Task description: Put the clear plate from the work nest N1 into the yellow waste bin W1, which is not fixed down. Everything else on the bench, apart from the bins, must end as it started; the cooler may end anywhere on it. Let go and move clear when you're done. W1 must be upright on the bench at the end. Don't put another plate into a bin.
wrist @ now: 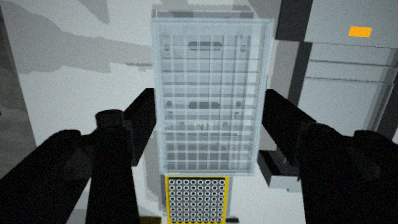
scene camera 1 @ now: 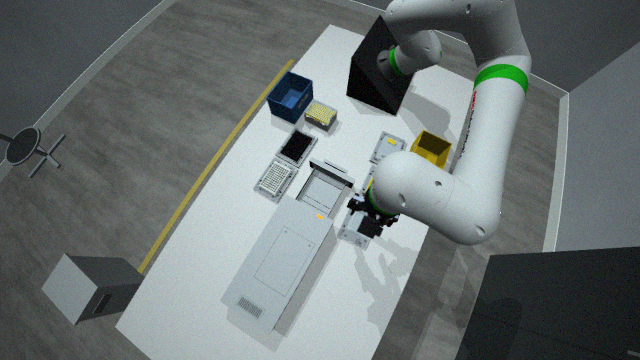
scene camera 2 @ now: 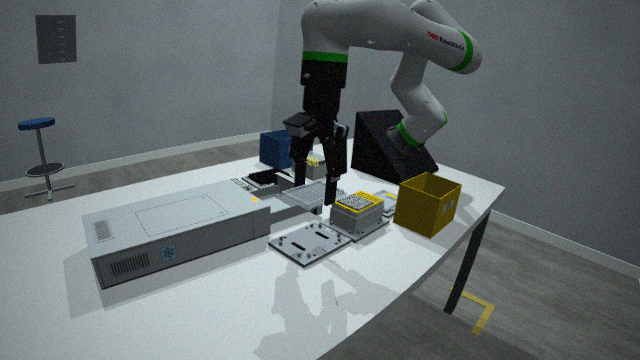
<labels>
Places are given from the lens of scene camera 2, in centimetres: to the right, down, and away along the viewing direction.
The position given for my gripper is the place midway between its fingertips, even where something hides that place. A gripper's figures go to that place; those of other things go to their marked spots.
my gripper [scene camera 2: 313,196]: -1, 4, 73
clear plate [scene camera 2: 309,196]: -2, 4, 70
yellow waste bin [scene camera 2: 425,214]: 28, 9, 83
long grey cooler [scene camera 2: 127,242]: -38, 12, 54
blue bin [scene camera 2: 274,146]: -17, -13, 123
The marked spots on the yellow waste bin and the blue bin are 65 cm apart.
</labels>
